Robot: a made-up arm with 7 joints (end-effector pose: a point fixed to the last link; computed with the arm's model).
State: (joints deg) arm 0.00 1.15 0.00 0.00 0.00 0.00 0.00
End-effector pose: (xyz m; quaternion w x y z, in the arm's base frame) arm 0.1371 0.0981 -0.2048 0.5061 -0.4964 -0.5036 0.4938
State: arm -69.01 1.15 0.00 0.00 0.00 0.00 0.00
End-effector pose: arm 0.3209 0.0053 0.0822 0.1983 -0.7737 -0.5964 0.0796
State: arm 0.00 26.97 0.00 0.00 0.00 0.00 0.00
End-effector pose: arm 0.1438 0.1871 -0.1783 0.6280 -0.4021 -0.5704 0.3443
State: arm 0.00 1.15 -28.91 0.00 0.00 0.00 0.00
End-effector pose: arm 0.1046 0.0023 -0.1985 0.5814 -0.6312 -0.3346 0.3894
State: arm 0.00 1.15 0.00 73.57 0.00 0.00 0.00
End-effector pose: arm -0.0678 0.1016 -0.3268 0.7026 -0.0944 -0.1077 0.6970
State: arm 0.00 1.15 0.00 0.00 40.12 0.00 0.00
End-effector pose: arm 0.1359 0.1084 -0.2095 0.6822 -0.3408 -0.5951 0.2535
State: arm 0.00 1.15 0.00 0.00 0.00 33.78 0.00
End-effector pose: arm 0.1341 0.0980 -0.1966 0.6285 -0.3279 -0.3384 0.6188
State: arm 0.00 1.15 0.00 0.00 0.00 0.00 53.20
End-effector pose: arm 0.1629 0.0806 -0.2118 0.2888 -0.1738 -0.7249 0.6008
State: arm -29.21 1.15 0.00 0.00 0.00 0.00 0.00
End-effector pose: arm 0.2596 0.0637 -0.1124 0.3924 -0.6427 -0.5681 0.3322
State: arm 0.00 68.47 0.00 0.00 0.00 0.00 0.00
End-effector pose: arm 0.1722 0.2806 -0.0675 0.7555 -0.2105 -0.6164 0.0711
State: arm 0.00 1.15 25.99 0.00 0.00 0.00 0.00
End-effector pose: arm 0.1245 0.1885 -0.1997 0.4109 -0.3480 -0.6286 0.5612
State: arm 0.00 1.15 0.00 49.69 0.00 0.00 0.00
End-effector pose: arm 0.0141 0.1010 -0.3183 0.6678 -0.2378 -0.2495 0.6597
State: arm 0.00 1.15 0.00 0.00 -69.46 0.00 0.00
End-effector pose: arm 0.1416 0.0949 -0.1868 0.0724 -0.6162 -0.2112 0.7553
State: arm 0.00 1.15 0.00 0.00 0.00 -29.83 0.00
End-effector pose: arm 0.1431 0.0982 -0.2096 0.3613 -0.6099 -0.6137 0.3476
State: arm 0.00 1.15 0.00 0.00 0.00 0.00 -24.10
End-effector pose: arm 0.1326 0.1123 -0.2034 0.5713 -0.6113 -0.3645 0.4087
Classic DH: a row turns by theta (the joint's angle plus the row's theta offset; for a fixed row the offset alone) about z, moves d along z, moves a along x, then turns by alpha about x. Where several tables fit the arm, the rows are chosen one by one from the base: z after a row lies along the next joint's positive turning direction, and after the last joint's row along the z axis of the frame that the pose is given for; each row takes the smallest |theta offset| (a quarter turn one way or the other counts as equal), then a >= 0, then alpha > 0; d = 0 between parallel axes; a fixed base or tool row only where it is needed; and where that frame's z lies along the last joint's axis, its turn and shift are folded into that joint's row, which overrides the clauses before.
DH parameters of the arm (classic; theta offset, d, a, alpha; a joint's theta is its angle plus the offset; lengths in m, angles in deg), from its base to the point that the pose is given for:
base (fixed): -4.07 0.0633 0.0081 -74.51
joint 1: -75.12 0.0748 -0.0423 -90
joint 2: 74 -0.0112 -0.027 90
joint 3: 90 -0.18 0.0054 -90
joint 4: 90 -0.004 0.0167 90
joint 5: 0 0.2065 -0.0003 -90
joint 6: -90 0.006 0.0215 90
joint 7: -89.99 -0.0038 0.018 104.33
tool (fixed): -180 0.0319 0 0

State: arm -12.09 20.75 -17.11 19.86 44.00 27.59 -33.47
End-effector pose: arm 0.1641 0.1429 -0.2130 0.9484 -0.1424 -0.2138 0.1860
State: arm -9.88 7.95 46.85 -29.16 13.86 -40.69 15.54
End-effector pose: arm 0.1554 0.2514 -0.0518 0.0469 -0.2928 -0.9550 -0.0074
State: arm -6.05 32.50 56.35 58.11 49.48 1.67 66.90
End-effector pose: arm 0.0218 0.3750 -0.2520 0.3737 0.5034 -0.7334 0.2629
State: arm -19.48 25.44 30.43 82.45 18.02 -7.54 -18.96
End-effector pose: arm 0.0506 0.2637 -0.2871 0.6683 -0.1713 -0.2778 0.6684
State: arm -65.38 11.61 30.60 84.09 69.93 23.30 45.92
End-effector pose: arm 0.3377 0.1161 -0.2124 0.6392 0.1166 -0.7232 0.2342
